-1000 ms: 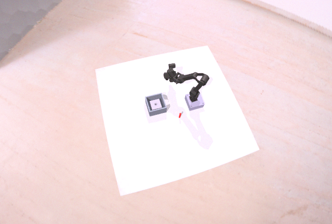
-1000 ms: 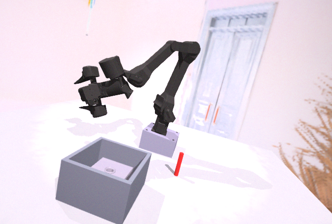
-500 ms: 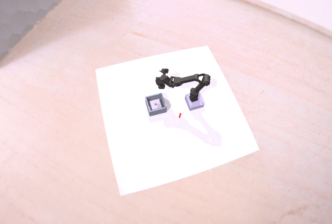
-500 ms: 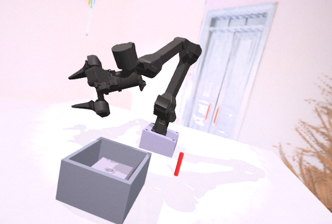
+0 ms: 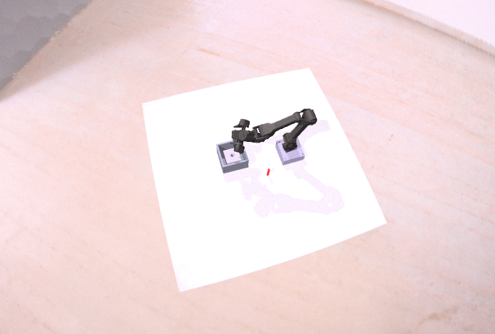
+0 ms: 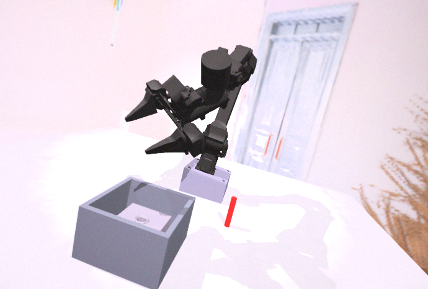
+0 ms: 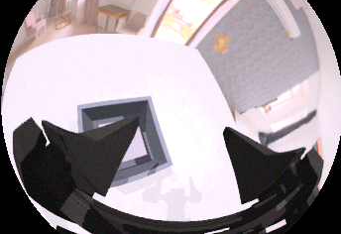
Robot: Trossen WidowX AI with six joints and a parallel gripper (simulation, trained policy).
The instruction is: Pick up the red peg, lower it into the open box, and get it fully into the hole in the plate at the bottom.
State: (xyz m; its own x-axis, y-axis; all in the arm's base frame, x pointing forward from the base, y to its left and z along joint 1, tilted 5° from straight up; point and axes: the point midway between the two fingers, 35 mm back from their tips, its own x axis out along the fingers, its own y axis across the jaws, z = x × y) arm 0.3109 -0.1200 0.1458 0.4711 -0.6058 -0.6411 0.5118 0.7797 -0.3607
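Now: the red peg 15 cm behind my gripper tip, 23 cm to the left of it and 17 cm below it. The rest, counted from my gripper tip: grey box 2 cm ahead, 5 cm to the left, 19 cm below.
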